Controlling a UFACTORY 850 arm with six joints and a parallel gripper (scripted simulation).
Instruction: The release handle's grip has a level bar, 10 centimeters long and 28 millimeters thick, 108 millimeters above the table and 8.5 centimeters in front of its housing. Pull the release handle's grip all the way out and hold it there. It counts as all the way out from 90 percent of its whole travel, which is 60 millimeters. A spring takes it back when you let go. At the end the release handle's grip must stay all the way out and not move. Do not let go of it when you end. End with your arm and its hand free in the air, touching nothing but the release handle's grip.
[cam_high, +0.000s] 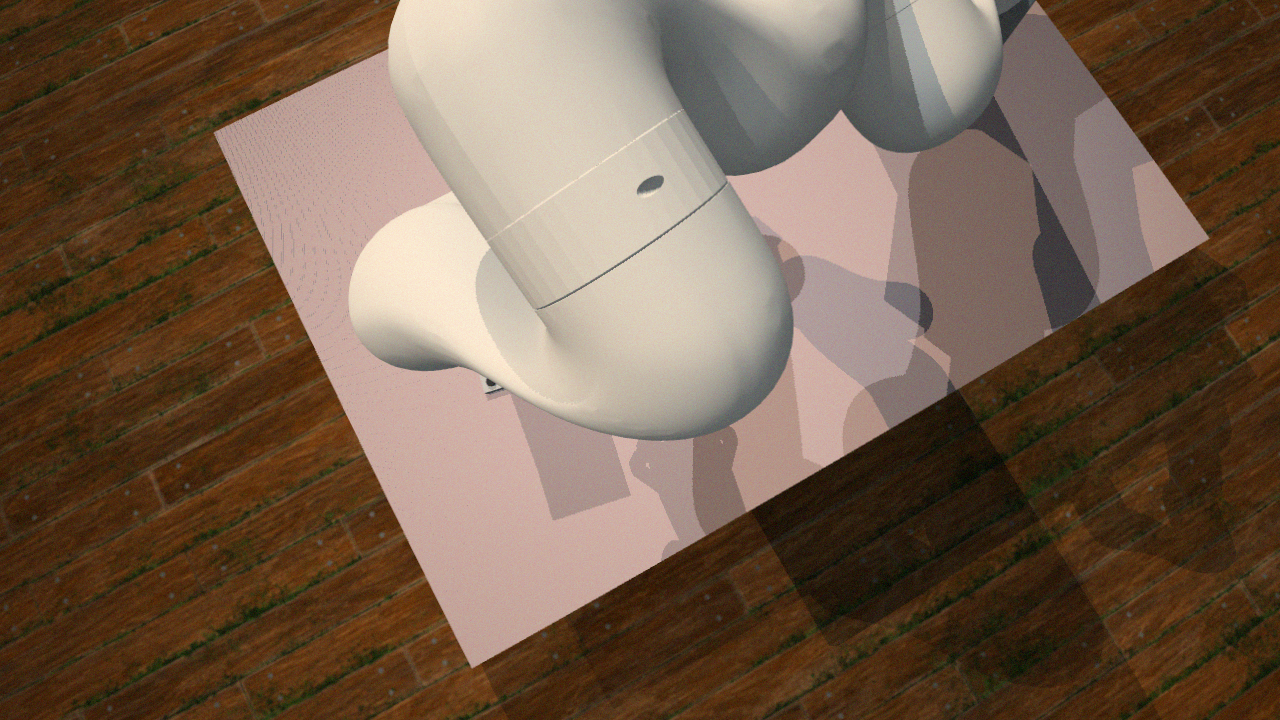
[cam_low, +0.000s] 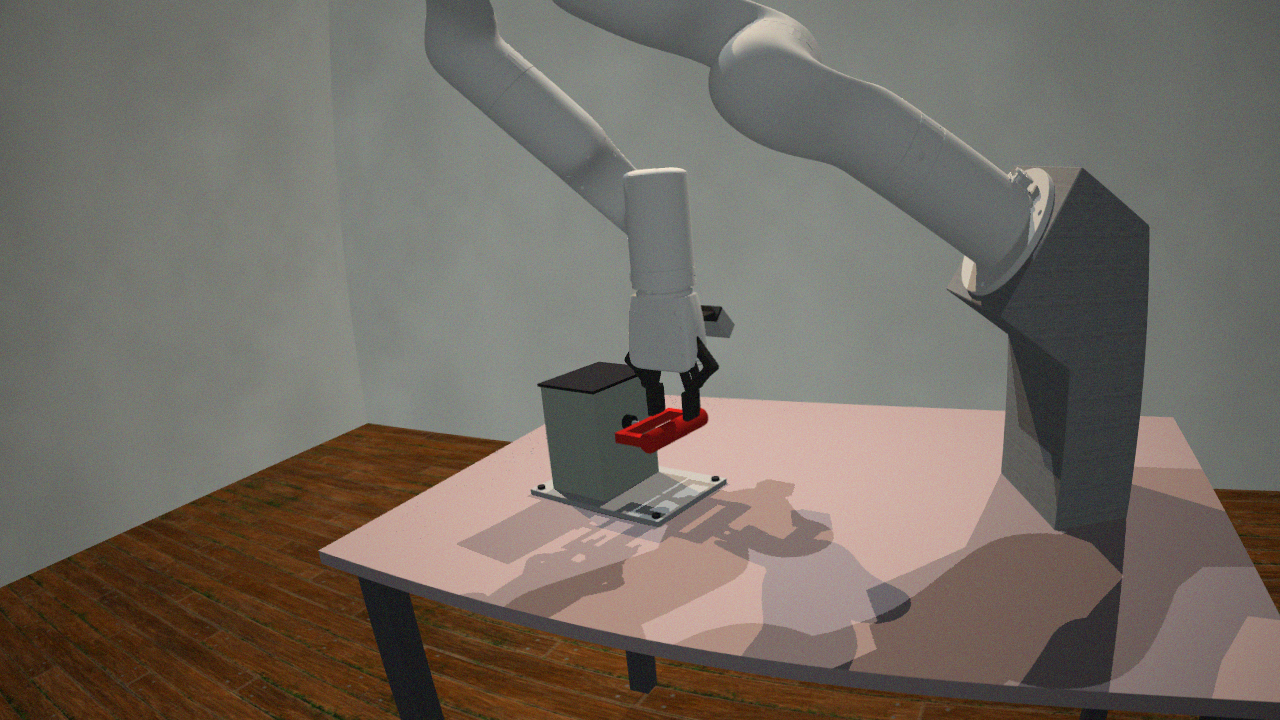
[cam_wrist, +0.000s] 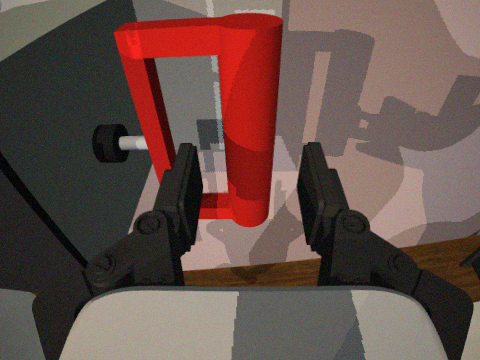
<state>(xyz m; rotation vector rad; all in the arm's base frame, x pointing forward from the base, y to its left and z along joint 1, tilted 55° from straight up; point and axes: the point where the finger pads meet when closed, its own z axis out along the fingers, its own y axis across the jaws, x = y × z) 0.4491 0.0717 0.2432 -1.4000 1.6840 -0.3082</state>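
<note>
Now: the base plate 14 cm below my hand, 9 cm ahead of it and 1 cm to the left of it.
</note>
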